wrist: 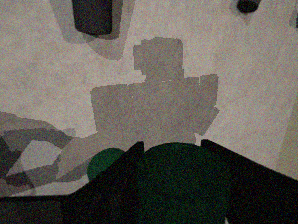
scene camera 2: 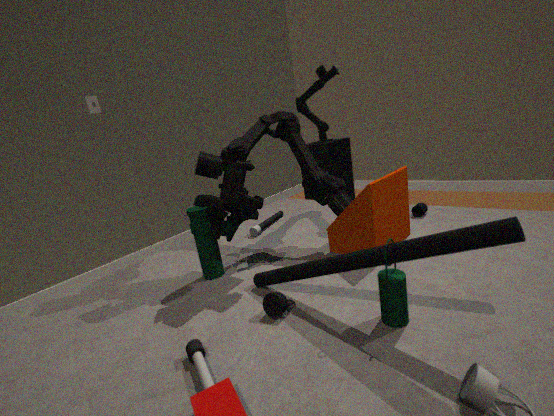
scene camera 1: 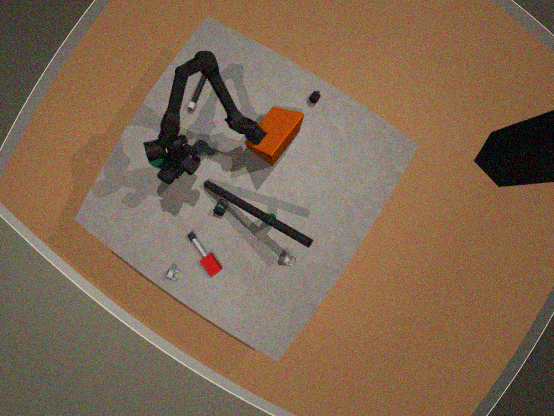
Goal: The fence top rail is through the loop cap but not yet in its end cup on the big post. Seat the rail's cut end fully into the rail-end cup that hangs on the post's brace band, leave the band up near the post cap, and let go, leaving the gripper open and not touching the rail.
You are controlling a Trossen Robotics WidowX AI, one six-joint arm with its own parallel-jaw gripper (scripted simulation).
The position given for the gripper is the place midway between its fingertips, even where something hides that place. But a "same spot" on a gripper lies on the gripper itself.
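You can see the gripper in the wrist view (172, 146), and it's in scene camera 1 and scene camera 2 as well. On the gripper, (scene camera 1: 189, 164) and (scene camera 2: 246, 195) are the same spot.
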